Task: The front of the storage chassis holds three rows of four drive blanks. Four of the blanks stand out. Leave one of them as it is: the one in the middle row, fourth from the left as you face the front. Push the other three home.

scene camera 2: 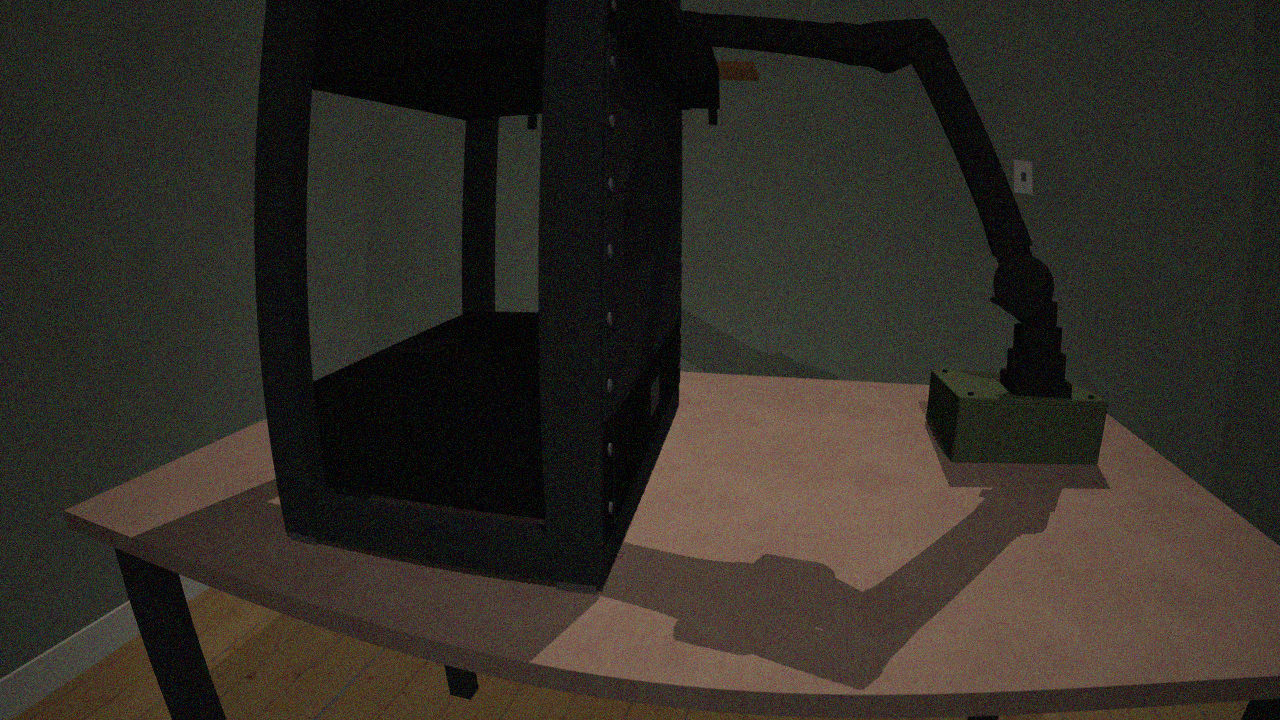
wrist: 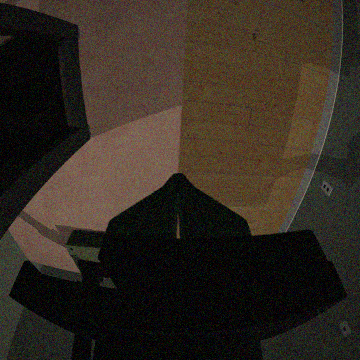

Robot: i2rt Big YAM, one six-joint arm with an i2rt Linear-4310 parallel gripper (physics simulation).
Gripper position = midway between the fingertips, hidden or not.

Observation:
I see my gripper [wrist: 177, 180] and a dark rack [scene camera 2: 560, 414].
The dark rack is seen too in the wrist view [wrist: 43, 140].

